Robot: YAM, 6 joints.
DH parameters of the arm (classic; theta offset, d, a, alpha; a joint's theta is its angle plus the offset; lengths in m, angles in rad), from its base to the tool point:
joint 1: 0 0.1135 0.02 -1.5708
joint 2: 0 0 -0.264 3.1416
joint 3: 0.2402 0 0.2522 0
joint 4: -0.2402 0 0.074 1.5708
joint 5: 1.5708 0 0 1.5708
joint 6: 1.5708 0.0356 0 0
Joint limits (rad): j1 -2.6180..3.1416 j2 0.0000..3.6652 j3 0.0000..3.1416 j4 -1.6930..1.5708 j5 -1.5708..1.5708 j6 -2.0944..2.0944
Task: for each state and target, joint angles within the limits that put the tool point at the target. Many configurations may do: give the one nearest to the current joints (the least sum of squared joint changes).
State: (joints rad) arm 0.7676 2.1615 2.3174 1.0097 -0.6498 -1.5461
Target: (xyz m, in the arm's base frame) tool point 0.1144 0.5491 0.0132
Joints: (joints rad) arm 1.3250 2.8431 1.8675 0.8892 -0.6898 -1.5461
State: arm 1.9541 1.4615 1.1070 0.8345 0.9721 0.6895
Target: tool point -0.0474 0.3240 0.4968
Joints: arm 1.8021 1.5428 1.5041 0.8420 0.9120 0.6895
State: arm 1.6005 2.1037 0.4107 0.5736 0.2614 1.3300
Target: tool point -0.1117 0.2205 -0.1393
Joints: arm 2.0645 2.7384 0.7795 0.5859 0.1727 1.3300
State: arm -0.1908 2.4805 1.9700 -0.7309 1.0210 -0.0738
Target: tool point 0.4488 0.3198 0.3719
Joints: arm 0.6658 2.4283 2.5825 -0.2682 0.8066 -0.0738
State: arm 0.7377 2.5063 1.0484 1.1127 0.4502 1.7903
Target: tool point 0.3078 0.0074 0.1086
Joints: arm 0.0881 1.9263 0.4943 1.2565 0.5867 1.7903
